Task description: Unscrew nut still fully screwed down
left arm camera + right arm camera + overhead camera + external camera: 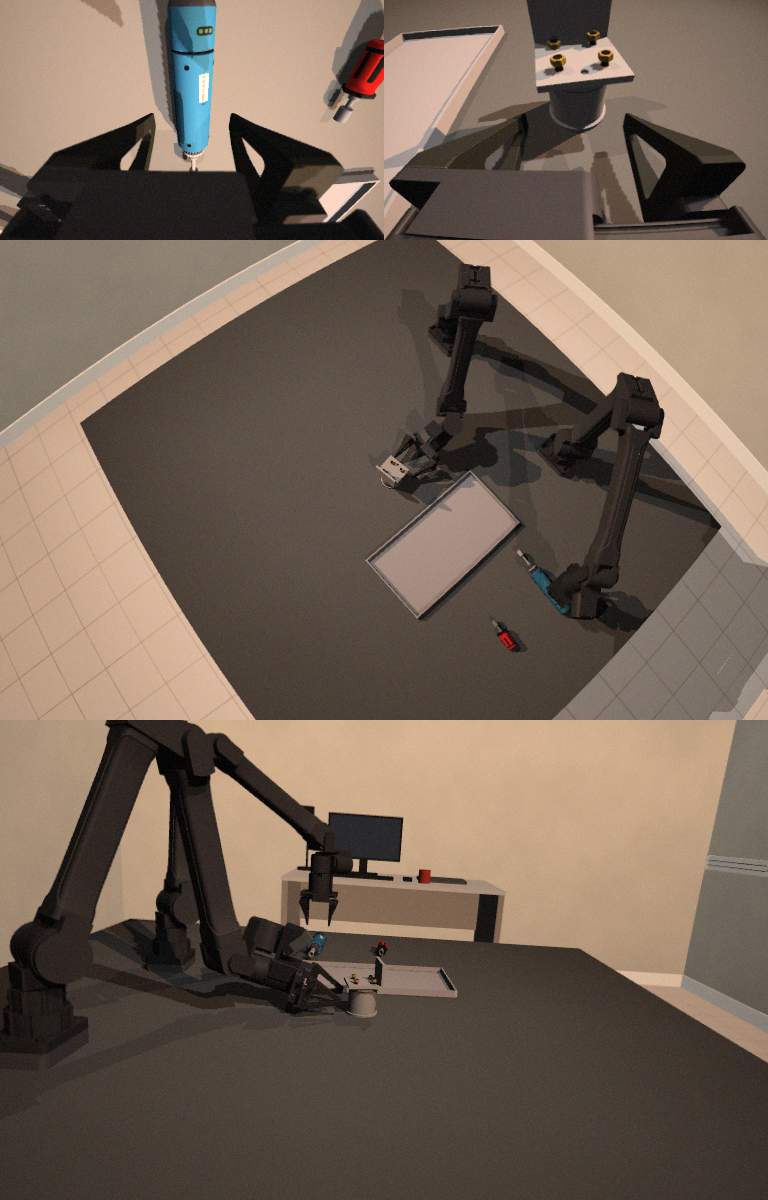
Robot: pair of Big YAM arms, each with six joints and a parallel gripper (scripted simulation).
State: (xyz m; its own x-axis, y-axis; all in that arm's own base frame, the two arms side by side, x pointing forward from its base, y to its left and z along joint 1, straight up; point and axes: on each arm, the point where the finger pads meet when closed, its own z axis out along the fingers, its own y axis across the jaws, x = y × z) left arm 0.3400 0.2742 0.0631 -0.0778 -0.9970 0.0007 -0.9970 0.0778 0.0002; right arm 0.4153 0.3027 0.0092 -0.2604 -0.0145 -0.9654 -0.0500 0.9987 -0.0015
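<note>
The joint module is 5 cm ahead of my right hand. The rest, counted from my right hand: shallow grey tray: 25 cm to the left, 5 cm ahead, 3 cm below; then nut: 6 cm ahead, 3 cm above, 2 cm to the left; then grey bracket: 5 cm ahead, 4 cm above.
</note>
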